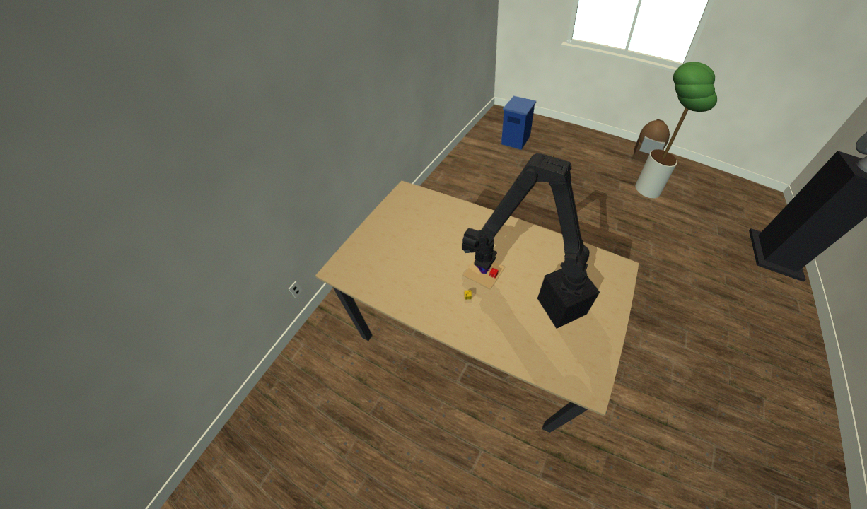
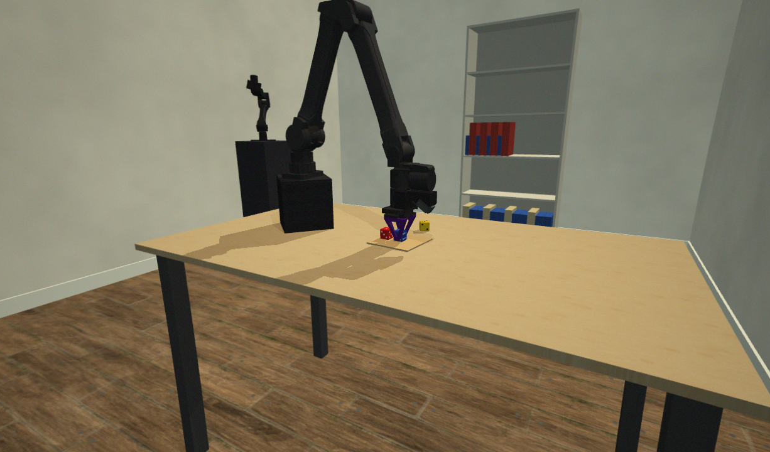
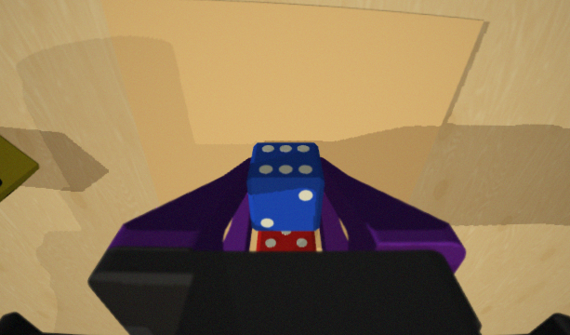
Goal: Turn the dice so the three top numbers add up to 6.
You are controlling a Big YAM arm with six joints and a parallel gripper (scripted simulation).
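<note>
Right now the blue die is 1 cm above my hand. Also, from my hand: red die: 5 cm behind; yellow die: 2 cm ahead, 15 cm to the left; tan mat: 1 cm below.
</note>
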